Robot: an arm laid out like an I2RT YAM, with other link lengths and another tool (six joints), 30 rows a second.
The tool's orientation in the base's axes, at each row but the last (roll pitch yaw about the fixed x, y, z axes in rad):
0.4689 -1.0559 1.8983
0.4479 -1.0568 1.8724
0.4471 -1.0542 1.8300
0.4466 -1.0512 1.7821
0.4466 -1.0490 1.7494
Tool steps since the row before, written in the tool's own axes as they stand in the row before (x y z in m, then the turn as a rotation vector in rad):
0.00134 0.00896 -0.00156 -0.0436 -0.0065 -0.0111
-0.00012 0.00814 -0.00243 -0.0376 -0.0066 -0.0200
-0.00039 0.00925 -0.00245 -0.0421 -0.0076 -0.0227
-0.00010 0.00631 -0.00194 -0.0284 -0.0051 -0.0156
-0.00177 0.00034 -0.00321 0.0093 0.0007 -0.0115
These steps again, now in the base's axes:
-0.00770 -0.00436 0.00247 0.0041 -0.0095 -0.0443
-0.00765 -0.00366 0.00055 -0.0025 -0.0011 -0.0430
-0.00864 -0.00410 0.00055 -0.0028 -0.0009 -0.0483
-0.00620 -0.00225 0.00040 -0.0021 -0.0004 -0.0327
-0.00193 0.00118 -0.00290 -0.0079 0.0122 0.0030

